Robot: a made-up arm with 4 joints. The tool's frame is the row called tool.
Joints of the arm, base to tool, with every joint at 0 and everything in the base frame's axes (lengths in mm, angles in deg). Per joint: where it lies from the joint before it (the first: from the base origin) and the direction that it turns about. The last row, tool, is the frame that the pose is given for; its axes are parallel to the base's.
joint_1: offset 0 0 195 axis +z
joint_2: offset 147 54 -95 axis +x
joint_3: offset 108 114 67 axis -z
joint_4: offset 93 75 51 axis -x
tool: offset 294 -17 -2
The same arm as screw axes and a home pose.
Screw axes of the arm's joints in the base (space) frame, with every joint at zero. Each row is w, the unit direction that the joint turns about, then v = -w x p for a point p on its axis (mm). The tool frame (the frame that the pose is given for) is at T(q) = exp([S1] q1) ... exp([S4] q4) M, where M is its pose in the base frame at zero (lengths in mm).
S1: w 0 0 1 v 0 0 0
S2: w 1 0 0 v 0 100 -54
S3: w 0 0 -1 v -168 255 0
S4: w -1 0 0 v 0 -218 243
M =
1 0 0 642
0 1 0 226
0 0 1 216
0 0 0 1

